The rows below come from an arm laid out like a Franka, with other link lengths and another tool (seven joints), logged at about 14 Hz.
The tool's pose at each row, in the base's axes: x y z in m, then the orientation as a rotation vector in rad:
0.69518 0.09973 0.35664 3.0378 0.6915 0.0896
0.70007 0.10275 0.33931 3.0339 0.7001 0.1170
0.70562 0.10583 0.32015 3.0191 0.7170 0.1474
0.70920 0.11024 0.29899 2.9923 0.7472 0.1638
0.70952 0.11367 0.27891 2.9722 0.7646 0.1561
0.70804 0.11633 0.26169 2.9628 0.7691 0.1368
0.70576 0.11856 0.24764 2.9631 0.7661 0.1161
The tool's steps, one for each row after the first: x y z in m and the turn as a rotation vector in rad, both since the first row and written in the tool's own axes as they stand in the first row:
0.00483 -0.00125 0.01756 -0.0047 0.0171 -0.0057
0.01019 -0.00234 0.03699 -0.0178 0.0346 -0.0185
0.01426 -0.00555 0.05828 -0.0373 0.0419 -0.0419
0.01501 -0.00924 0.07830 -0.0512 0.0343 -0.0565
0.01397 -0.01291 0.09537 -0.0570 0.0204 -0.0613
0.01217 -0.01643 0.10922 -0.0553 0.0070 -0.0596

